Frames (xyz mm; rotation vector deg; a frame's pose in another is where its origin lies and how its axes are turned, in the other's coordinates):
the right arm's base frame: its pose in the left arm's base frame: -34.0 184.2 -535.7 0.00 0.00 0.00
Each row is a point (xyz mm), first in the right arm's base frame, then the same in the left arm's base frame.
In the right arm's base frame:
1: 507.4 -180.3 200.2
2: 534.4 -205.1 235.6
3: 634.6 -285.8 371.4
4: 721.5 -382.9 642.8
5: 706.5 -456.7 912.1
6: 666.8 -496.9 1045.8
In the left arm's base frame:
1: 473.4 3.9 -335.5
2: 500.4 -20.9 -300.1
3: 600.6 -101.6 -164.3
4: 687.5 -198.7 107.1
5: 672.5 -272.5 376.4
6: 632.8 -312.7 510.1

